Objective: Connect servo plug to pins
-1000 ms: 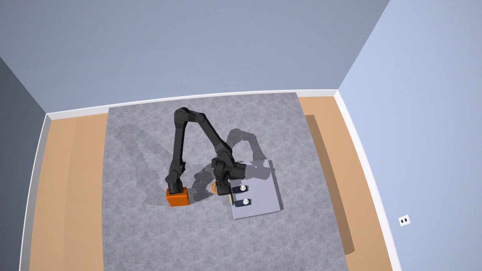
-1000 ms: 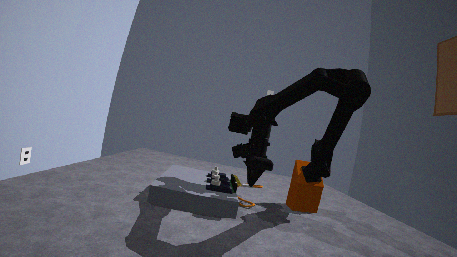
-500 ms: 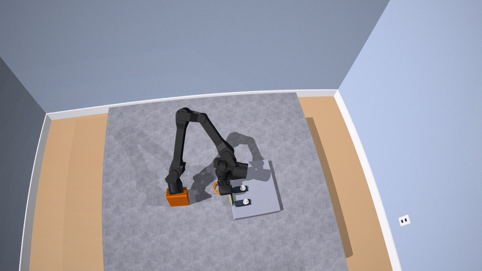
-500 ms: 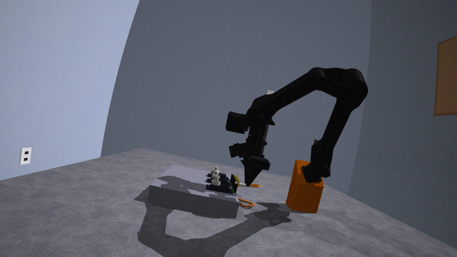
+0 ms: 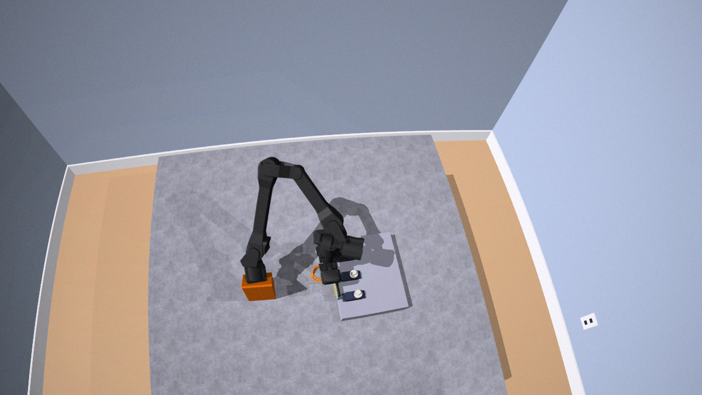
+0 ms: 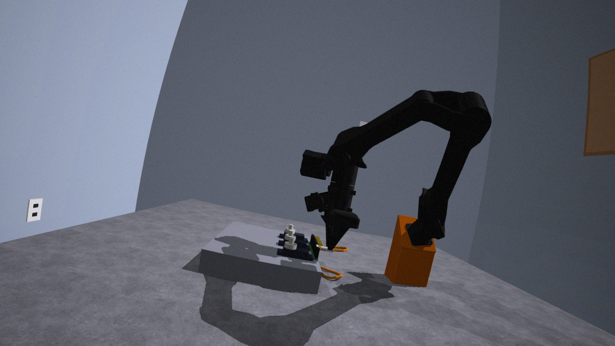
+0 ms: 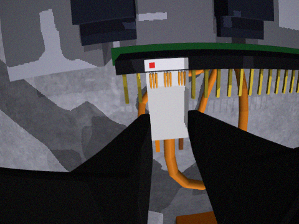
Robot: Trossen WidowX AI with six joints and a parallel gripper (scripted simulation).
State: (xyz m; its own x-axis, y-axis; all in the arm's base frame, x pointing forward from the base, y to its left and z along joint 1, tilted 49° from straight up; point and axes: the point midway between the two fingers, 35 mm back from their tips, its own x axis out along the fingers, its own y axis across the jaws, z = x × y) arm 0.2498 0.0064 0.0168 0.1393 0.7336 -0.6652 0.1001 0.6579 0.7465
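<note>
Right now the white band is 3 cm ahead of my gripper tip. Round my gripper tip: red dot (3 cm ahead); then grey holder (18 cm ahead, 7 cm to the right, 5 cm below).
</note>
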